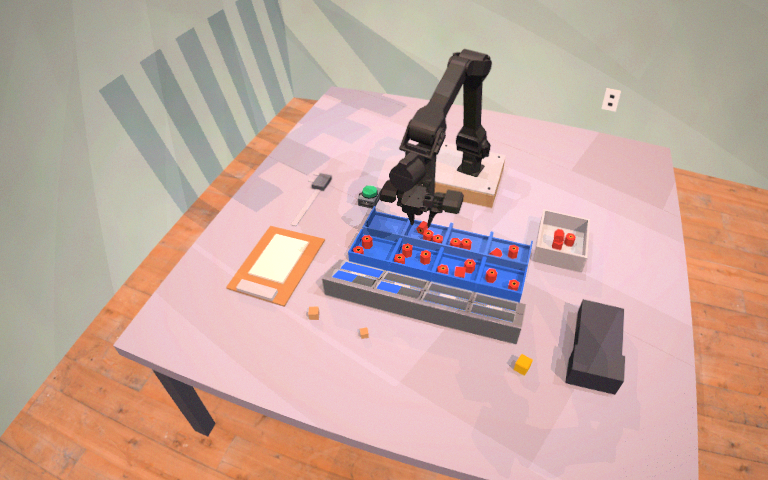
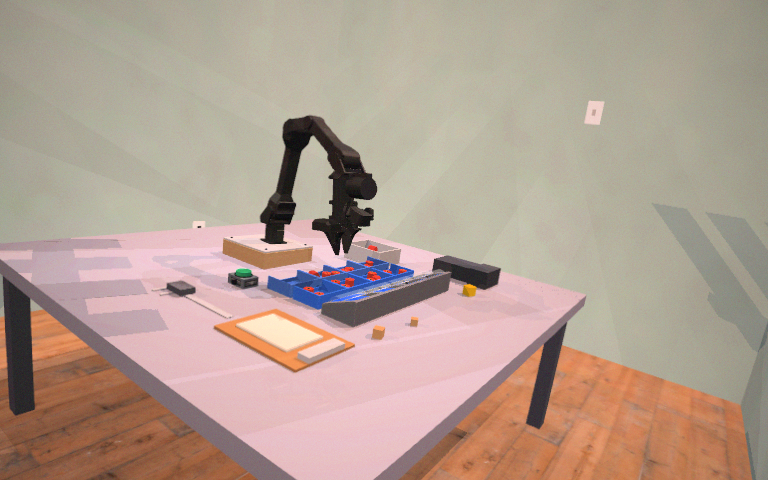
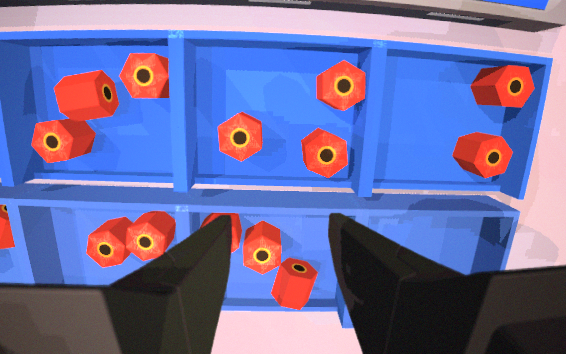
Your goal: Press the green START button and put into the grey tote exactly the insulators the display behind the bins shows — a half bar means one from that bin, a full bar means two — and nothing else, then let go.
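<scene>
My gripper is partly open and empty, pointing down above the robot-side row of blue bins. Below it, one bin holds three red insulators; one is between the finger outlines, another leans, the third is partly hidden by a finger. The display shows a full and a half bar in its first panel, a half bar in the second; the others look unlit. The grey tote holds three insulators. The green START button stands left of the arm.
A black box stands right of the display. A yellow cube, two small orange cubes and an orange clipboard lie nearby. Low dividers separate the bins.
</scene>
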